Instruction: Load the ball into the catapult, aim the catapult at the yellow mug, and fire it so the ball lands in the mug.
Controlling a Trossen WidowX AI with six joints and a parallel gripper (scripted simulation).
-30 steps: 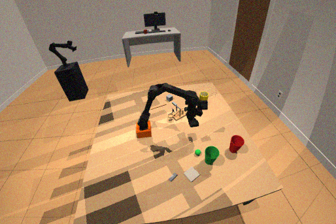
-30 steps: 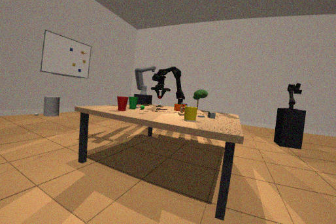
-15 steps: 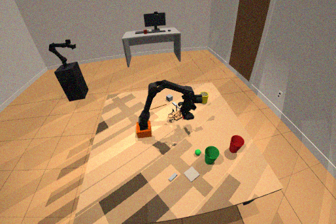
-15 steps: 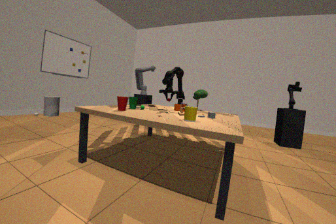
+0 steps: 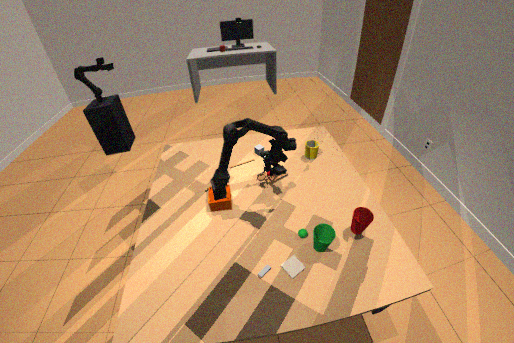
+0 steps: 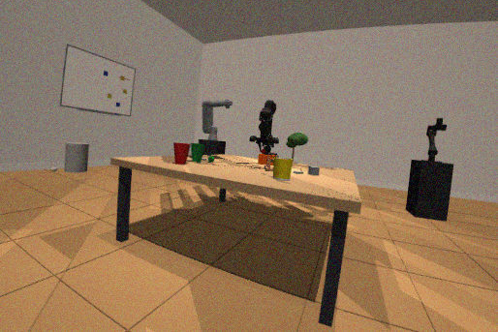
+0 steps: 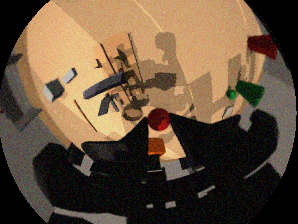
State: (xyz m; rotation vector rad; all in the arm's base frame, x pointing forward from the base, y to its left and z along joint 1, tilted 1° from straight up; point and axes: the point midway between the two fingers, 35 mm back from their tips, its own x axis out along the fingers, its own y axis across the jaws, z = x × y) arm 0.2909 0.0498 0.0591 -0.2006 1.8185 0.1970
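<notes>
Now: the wooden catapult 70 mm to the left of my gripper tip, 50 mm below it and 20 mm ahead of it. The rest, counted from my gripper tip: red ball (10 mm above); then grey cube (330 mm to the left, 80 mm below, 20 mm ahead); then green ball (350 mm to the right, 80 mm below, 70 mm ahead).
</notes>
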